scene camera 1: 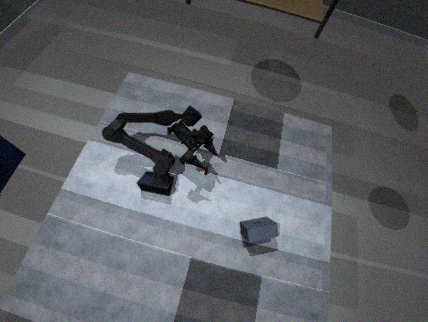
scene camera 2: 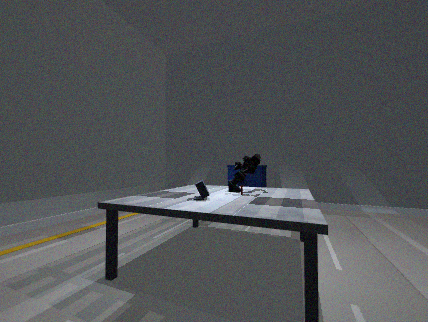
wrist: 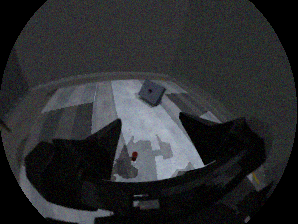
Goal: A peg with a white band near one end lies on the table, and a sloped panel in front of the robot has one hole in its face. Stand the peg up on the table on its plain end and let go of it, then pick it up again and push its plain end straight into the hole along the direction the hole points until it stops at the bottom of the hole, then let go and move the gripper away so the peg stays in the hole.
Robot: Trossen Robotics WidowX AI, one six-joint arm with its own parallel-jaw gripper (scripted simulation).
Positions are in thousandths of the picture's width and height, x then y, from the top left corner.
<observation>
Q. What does my gripper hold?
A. Nothing.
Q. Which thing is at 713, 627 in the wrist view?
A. My gripper.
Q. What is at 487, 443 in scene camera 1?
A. My gripper.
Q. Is my gripper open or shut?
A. Open.
</observation>
